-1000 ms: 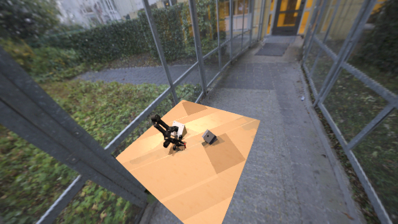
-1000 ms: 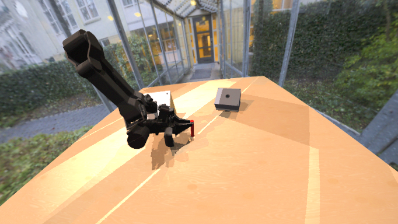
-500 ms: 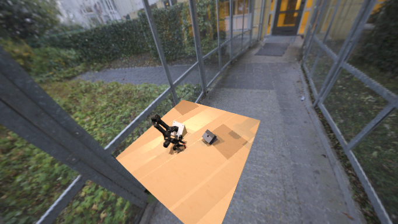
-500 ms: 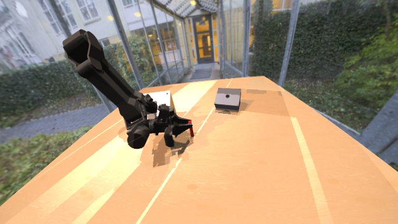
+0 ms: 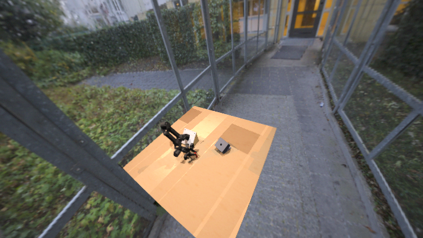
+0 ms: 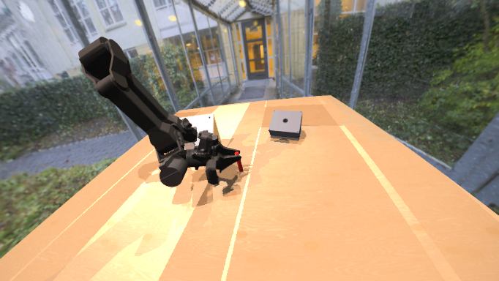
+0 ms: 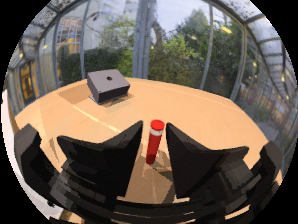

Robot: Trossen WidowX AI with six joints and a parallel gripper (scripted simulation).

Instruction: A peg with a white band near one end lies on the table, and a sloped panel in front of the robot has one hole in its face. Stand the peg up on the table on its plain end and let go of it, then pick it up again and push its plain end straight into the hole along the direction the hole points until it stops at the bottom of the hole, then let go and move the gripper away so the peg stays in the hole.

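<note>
Now: gripper tip 10 mm past the red peg and 10 mm above it. Round my gripper tip: sloped panel 190 mm ahead, 210 mm to the left, 20 mm below.
</note>
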